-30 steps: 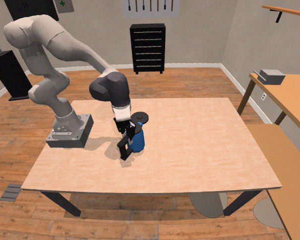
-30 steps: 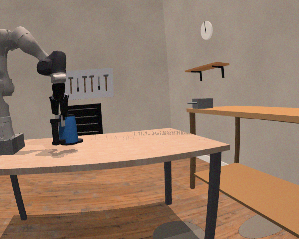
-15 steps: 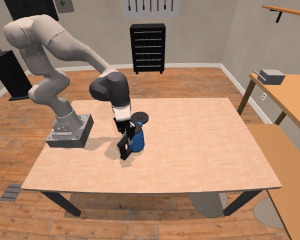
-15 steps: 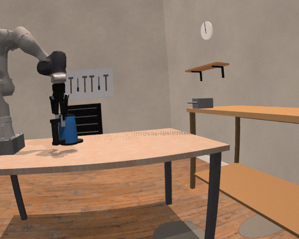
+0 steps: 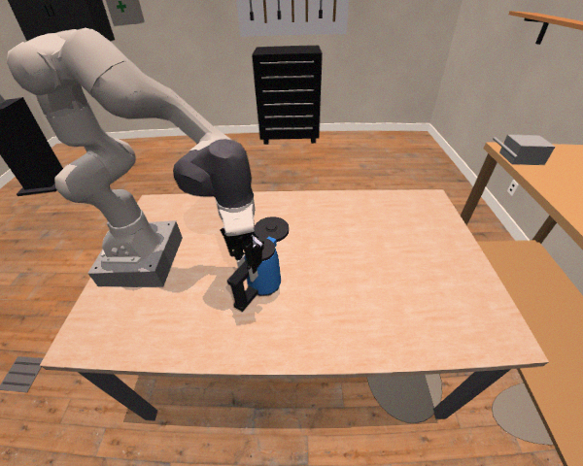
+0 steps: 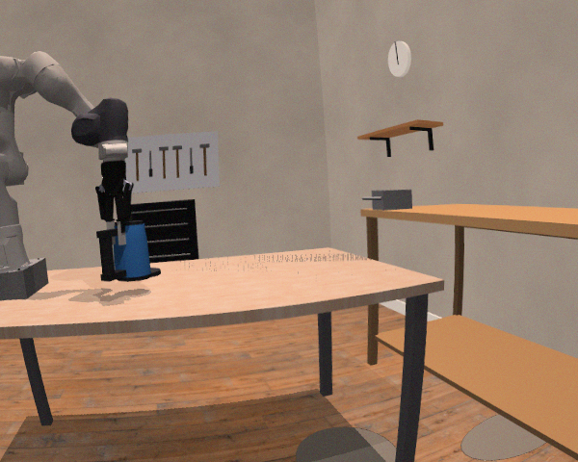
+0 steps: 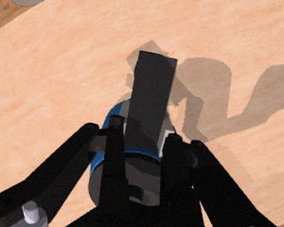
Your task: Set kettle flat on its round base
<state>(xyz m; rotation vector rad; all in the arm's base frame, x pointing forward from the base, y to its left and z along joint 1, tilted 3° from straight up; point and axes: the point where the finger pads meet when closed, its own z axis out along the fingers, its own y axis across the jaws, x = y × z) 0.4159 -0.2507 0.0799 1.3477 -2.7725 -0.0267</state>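
Now: hand 20 mm short of the blue kettle, 30 mm to the right of it and 50 mm above it. From my hand the other things lie so: round base (80 mm ahead, 360 mm to the left, 180 mm below).
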